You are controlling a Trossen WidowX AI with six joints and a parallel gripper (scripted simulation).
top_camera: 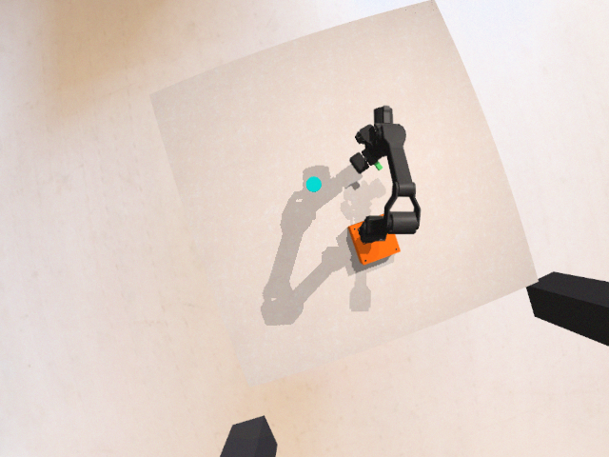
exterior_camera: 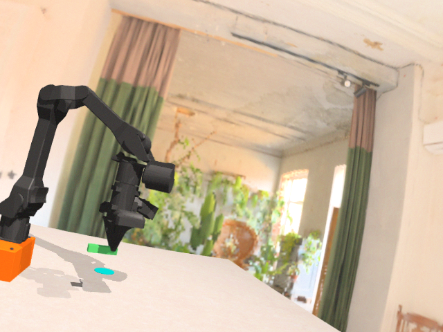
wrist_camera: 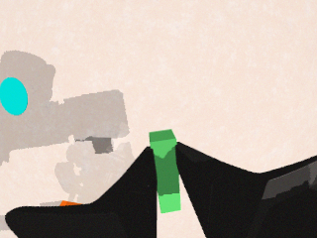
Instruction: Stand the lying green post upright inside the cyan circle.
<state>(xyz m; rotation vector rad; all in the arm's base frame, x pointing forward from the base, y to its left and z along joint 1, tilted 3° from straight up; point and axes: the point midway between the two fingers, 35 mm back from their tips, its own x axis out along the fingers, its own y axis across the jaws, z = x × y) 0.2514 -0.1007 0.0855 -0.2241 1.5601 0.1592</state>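
The cyan circle is 220 mm to the left of my gripper tip and 120 mm below it. The rest, counted from my gripper tip: green post (20 mm behind, 10 mm to the right).
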